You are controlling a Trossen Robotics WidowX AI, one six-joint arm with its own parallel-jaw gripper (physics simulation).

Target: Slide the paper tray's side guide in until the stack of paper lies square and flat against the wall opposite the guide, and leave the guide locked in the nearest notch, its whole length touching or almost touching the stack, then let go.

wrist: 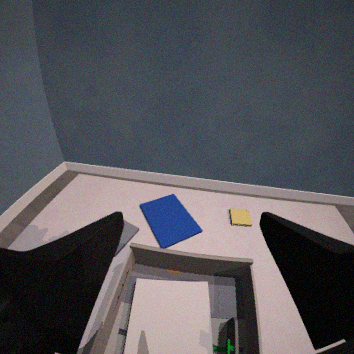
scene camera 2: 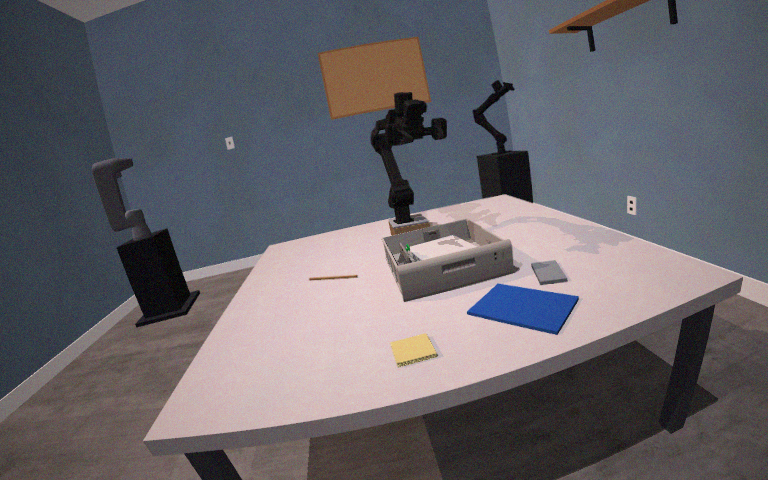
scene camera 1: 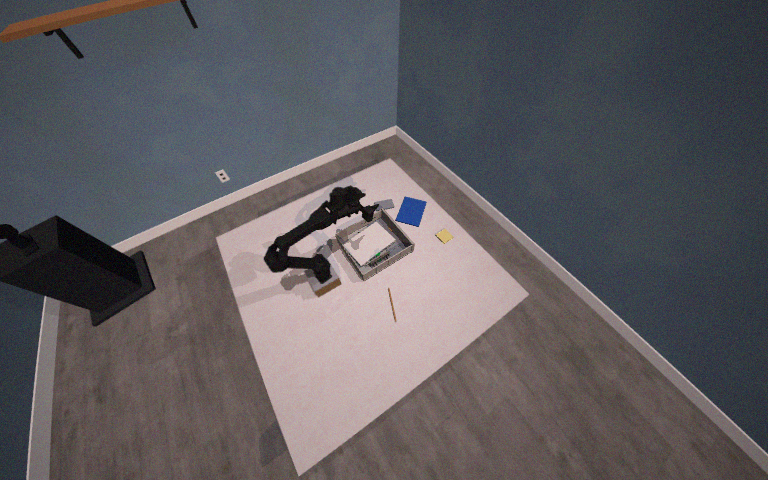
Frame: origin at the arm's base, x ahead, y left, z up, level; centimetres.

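Seen in the pictures: gripper, between the fingertips: [wrist: 192,219] [scene camera 2: 428,138] [scene camera 1: 372,199]; arm's base, origin of its link: [scene camera 2: 403,220] [scene camera 1: 323,276].
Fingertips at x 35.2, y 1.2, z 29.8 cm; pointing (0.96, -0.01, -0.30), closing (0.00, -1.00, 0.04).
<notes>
Pixels of each thing's top centre, then the offset from my fingertips to it.
- grey paper tray, centre of its top: [wrist: 182,324] [scene camera 2: 438,236] [scene camera 1: 373,237] dx -1.6, dy -1.2, dz -28.6 cm
- white paper stack, centre of its top: [wrist: 168,336] [scene camera 2: 445,250] [scene camera 1: 369,242] dx -3.5, dy +1.2, dz -34.1 cm
- side guide, centre of its top: [wrist: 232,347] [scene camera 2: 405,245] [scene camera 1: 378,254] dx -6.0, dy -10.3, dz -30.0 cm
- blue folder, centre of its top: [scene camera 2: 523,304] [wrist: 168,216] [scene camera 1: 411,210] dx +33.0, dy +3.0, dz -37.3 cm
- yellow pad, centre of its top: [scene camera 2: 412,347] [wrist: 240,215] [scene camera 1: 444,235] dx +33.8, dy -23.8, dz -37.0 cm
- flat grey item, centre of its top: [scene camera 2: 548,270] [wrist: 118,235] [scene camera 1: 384,204] dx +23.4, dy +18.5, dz -37.1 cm
- brown pencil, centre of its top: [scene camera 2: 332,276] [scene camera 1: 392,304] dx -17.3, dy -33.2, dz -37.4 cm
The grey paper tray [scene camera 1: 390,268] [scene camera 2: 484,264] [wrist: 192,257] stands on the table. The white paper stack [scene camera 1: 370,240] [scene camera 2: 438,247] [wrist: 170,315] lies inside it. In the wrist view, a narrow strip of tray floor shows between the stack and the left wall. The side guide [scene camera 2: 403,254] [wrist: 236,327], with its green part, stands on the other side of the stack; tray floor shows between its upright plate and the stack in the wrist view. Its near end is cut off there. My gripper [scene camera 2: 438,128] [wrist: 192,219] is wide open and empty, high above the tray.
A blue folder [scene camera 1: 411,211] [scene camera 2: 523,307] [wrist: 171,220], a yellow pad [scene camera 1: 444,236] [scene camera 2: 414,349] [wrist: 240,217] and a flat grey item [scene camera 1: 384,203] [scene camera 2: 548,272] [wrist: 128,235] lie beyond the tray. A brown pencil [scene camera 1: 391,304] [scene camera 2: 333,277] lies beside it.
</notes>
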